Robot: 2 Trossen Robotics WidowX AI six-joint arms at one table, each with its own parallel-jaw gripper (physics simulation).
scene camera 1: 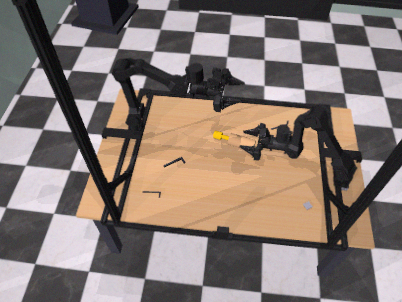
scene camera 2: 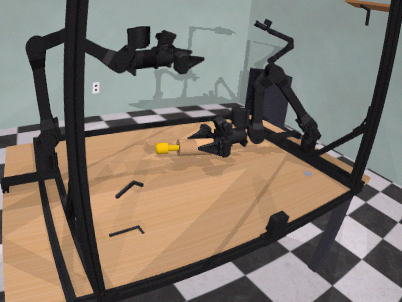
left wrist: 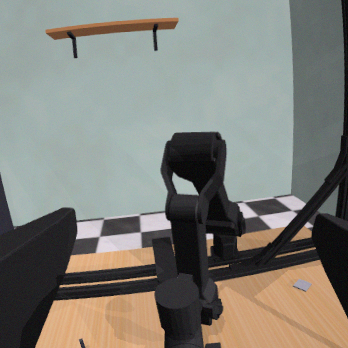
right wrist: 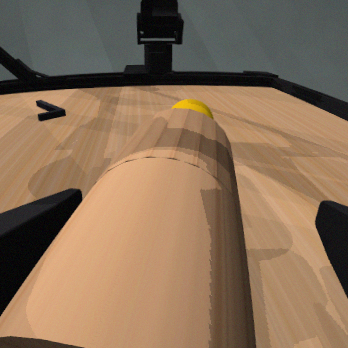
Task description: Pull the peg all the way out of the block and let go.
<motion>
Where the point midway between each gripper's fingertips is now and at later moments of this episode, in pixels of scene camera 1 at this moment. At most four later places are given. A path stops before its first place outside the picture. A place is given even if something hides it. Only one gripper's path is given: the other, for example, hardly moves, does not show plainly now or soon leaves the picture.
The left gripper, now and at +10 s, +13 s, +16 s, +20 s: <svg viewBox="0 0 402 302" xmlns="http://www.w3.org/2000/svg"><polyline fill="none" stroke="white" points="242,92 221,113 221,114 221,115 207,124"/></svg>
</motion>
